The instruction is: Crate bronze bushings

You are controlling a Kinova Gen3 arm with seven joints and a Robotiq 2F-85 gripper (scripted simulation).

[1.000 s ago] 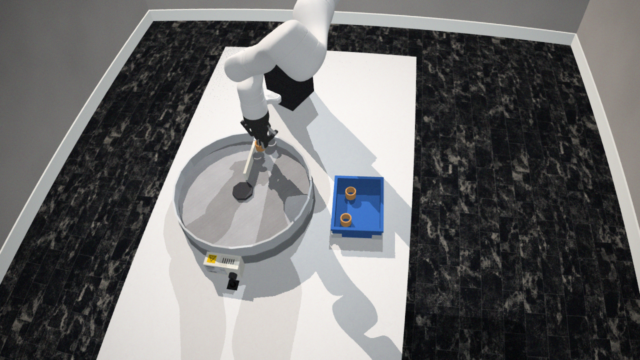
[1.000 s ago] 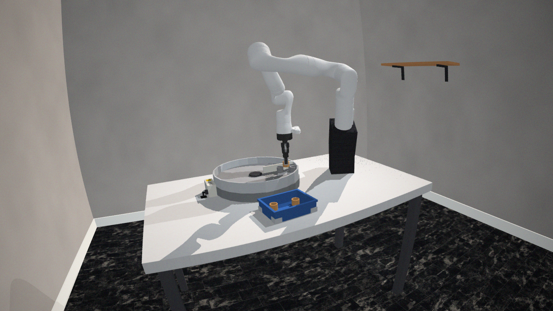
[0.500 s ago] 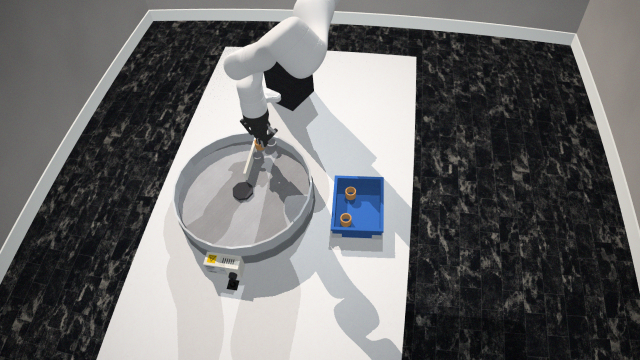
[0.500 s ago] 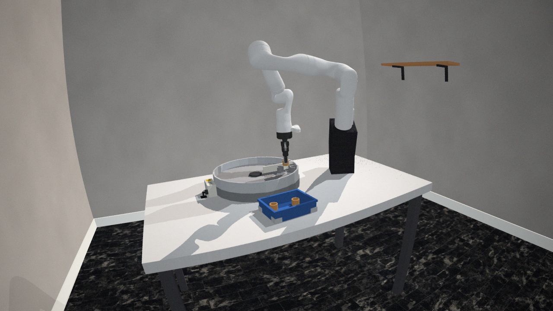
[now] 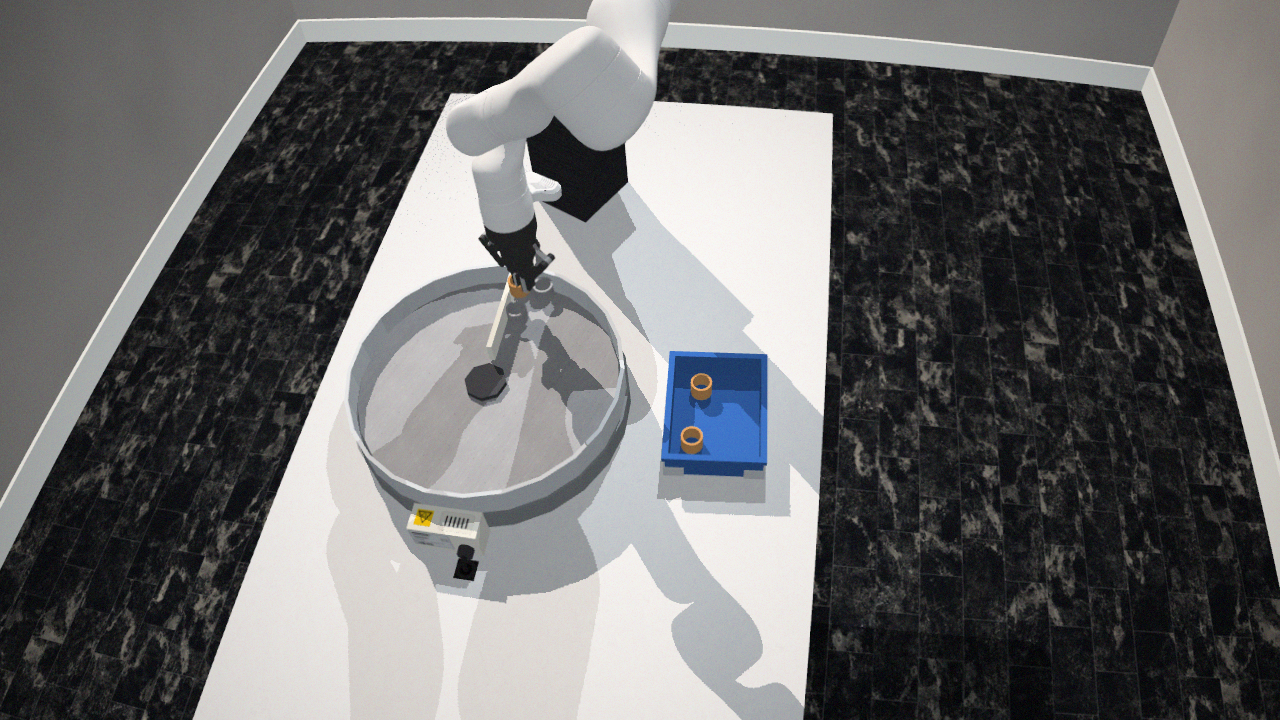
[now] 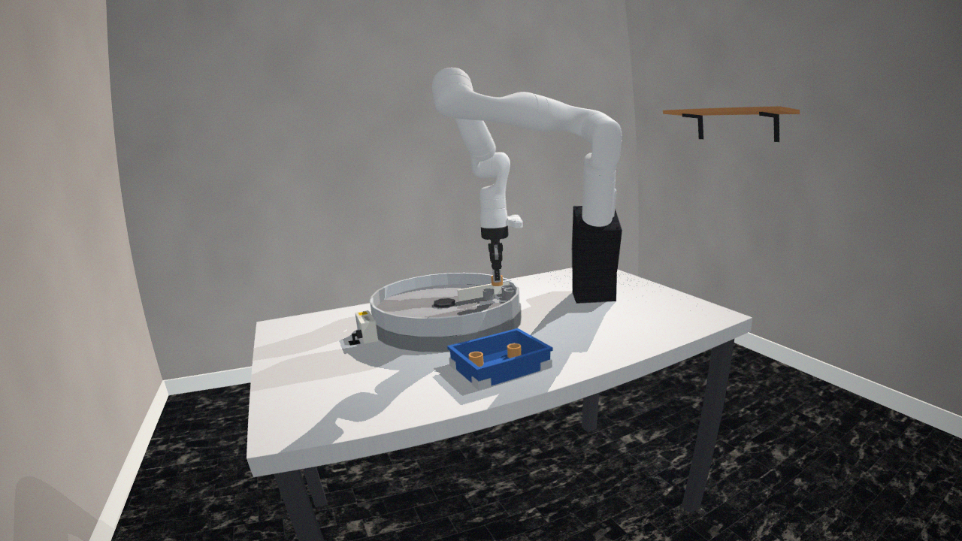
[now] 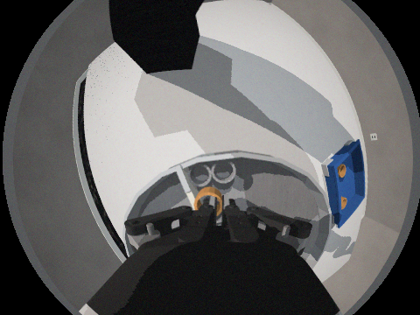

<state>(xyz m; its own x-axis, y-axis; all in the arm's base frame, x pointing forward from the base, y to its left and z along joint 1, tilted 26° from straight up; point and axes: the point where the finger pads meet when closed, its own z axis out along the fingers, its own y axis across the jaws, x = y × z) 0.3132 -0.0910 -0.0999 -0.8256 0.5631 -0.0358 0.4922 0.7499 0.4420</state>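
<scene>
The blue crate lies 290 mm to the left of my hand, 190 mm ahead of it and 100 mm below it. From my hand the other things lie so: grey turning table 140 mm ahead, 70 mm below, 60 mm to the right.
</scene>
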